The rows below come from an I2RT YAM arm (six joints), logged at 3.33 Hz.
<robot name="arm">
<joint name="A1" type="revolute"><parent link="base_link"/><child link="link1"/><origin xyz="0.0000 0.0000 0.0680" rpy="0.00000 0.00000 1.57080"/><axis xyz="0 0 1"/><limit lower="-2.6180" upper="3.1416"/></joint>
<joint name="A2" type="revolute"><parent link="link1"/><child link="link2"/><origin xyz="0.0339 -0.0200 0.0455" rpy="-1.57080 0.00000 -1.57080"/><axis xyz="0 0 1"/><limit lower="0.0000" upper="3.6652"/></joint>
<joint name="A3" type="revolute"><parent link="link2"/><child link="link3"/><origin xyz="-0.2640 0.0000 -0.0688" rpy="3.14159 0.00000 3.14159"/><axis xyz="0 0 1"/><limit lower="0.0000" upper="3.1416"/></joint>
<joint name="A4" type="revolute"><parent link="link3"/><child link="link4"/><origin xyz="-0.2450 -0.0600 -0.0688" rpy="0.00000 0.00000 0.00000"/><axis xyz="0 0 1"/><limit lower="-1.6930" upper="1.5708"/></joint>
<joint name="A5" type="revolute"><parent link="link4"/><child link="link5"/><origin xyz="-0.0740 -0.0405 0.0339" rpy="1.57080 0.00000 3.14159"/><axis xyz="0 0 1"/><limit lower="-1.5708" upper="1.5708"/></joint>
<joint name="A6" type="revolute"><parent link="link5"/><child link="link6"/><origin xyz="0.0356 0.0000 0.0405" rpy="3.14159 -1.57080 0.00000"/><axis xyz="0 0 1"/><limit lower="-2.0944" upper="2.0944"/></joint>
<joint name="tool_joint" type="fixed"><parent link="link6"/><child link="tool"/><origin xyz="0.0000 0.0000 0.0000" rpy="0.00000 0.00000 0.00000"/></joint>
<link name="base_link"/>
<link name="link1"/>
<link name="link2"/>
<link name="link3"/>
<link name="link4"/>
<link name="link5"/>
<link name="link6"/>
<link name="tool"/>
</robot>
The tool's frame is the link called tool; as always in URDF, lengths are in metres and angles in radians.
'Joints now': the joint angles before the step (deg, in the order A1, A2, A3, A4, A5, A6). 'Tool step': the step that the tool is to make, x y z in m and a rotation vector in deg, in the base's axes. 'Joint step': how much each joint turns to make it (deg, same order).
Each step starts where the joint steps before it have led.
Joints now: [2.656 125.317 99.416 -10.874 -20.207 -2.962]
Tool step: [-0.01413 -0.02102 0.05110 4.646 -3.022 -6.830]
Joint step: [-2.296 -6.492 -0.284 -0.808 1.202 6.710]
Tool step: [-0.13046 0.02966 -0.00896 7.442 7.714 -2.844]
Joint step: [5.050 -26.841 -34.971 4.282 2.295 11.410]
